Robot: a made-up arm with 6 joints.
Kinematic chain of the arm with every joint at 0, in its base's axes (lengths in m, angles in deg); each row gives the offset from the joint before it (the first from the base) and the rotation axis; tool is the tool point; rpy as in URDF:
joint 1: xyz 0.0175 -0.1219 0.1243 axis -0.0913 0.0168 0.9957
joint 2: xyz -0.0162 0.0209 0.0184 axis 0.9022 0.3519 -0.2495
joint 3: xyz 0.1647 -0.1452 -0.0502 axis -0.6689 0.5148 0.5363
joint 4: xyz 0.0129 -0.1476 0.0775 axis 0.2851 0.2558 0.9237
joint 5: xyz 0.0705 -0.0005 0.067 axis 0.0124 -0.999 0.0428
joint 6: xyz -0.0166 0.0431 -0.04 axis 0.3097 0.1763 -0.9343
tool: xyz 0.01 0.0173 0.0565 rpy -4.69 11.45 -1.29
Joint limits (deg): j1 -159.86..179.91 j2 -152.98..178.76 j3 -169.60..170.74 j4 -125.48..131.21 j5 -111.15..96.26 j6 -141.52..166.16
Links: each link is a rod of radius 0.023 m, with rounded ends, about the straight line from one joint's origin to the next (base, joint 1, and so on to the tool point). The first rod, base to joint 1, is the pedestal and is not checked.
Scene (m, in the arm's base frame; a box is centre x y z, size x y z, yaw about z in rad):
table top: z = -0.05
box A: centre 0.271 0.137 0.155 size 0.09 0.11 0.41 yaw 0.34
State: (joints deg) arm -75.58 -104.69 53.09 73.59 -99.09 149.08
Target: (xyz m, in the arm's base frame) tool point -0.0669 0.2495 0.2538
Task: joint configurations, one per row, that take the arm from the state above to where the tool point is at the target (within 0.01 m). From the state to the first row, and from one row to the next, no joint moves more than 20 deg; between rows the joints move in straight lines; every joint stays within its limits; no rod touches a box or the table.
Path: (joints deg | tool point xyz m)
1: -60.01 -95.86 33.48 77.86 -103.11 133.64 | 0.3167 -0.1343 0.3231
2: -44.43 -87.03 13.86 82.14 -107.13 118.20 | 0.2527 -0.0768 0.3882
3: -28.86 -78.20 -5.75 86.41 -111.15 102.76 | 0.1751 -0.0762 0.4271
4: -10.27 -82.25 -14.85 70.75 -111.15 96.36 | 0.1406 -0.0182 0.4405
5: 8.32 -86.30 -23.95 55.10 -111.15 89.97 | 0.0885 0.0206 0.4526
6: 26.91 -90.36 -33.05 39.44 -111.15 83.57 | 0.0293 0.0349 0.4634
7: 45.50 -94.41 -42.15 23.79 -111.15 77.17 | -0.0251 0.0253 0.4731
8: 39.40 -100.91 -32.52 30.42 -106.54 93.47 | -0.0645 0.0689 0.4559
9: 33.30 -107.40 -22.89 37.05 -101.93 109.77 | -0.0915 0.1191 0.4232
10: 27.19 -113.90 -13.25 43.69 -97.32 126.07 | -0.1017 0.1703 0.3761
11: 21.09 -120.40 -3.62 50.32 -92.71 142.37 | -0.0932 0.2158 0.3181
12: 14.99 -126.90 6.02 56.96 -88.10 158.66 | -0.0669 0.2495 0.2538

